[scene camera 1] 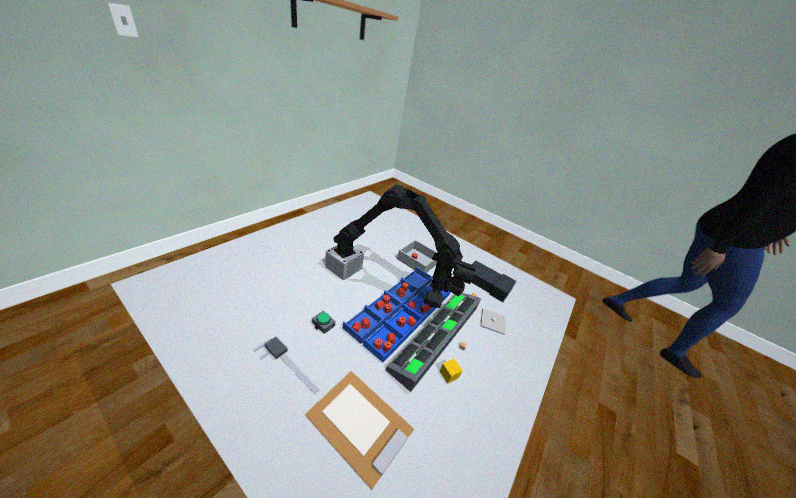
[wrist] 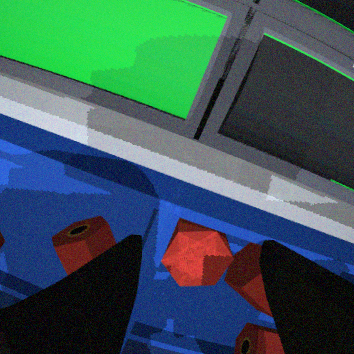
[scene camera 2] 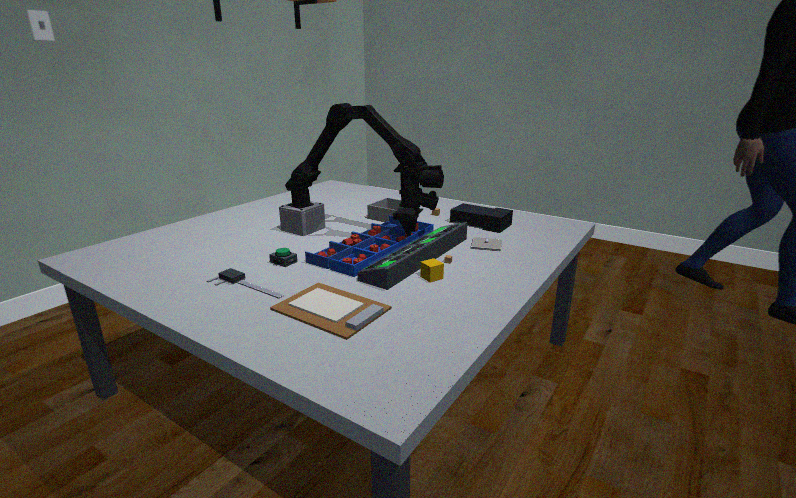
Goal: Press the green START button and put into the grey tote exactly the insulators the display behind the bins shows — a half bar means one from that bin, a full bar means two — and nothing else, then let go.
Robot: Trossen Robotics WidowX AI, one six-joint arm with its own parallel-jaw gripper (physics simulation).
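Note:
The green button (scene camera 1: 323, 317) (scene camera 2: 282, 251) sits left of the blue bins (scene camera 1: 354, 337) (scene camera 2: 328, 266). The grey tote (scene camera 1: 409, 263) (scene camera 2: 378, 214) stands behind them; one red insulator (scene camera 1: 414, 255) shows inside. The dark display (scene camera 1: 401, 377) (scene camera 2: 375, 278) (wrist: 221, 105) has several lit green bars. My gripper (scene camera 1: 434, 301) (scene camera 2: 409, 232) (wrist: 201, 248) is open and empty, low over the bins near the display's far part. In the wrist view, a faceted insulator (wrist: 197, 257) lies between and beyond the fingertips. Another insulator (wrist: 248, 277) beside it is partly hidden by the right finger.
A yellow cube (scene camera 1: 450, 370) (scene camera 2: 432, 270) and small wooden block (scene camera 1: 462, 345) (scene camera 2: 447, 258) lie beyond the display. A black box (scene camera 1: 497, 283) (scene camera 2: 480, 217) and pale plate (scene camera 1: 493, 321) (scene camera 2: 486, 243) lie right. A clipboard (scene camera 1: 346, 449) (scene camera 2: 316, 320) and caliper (scene camera 1: 296, 369) (scene camera 2: 258, 287) lie in front.

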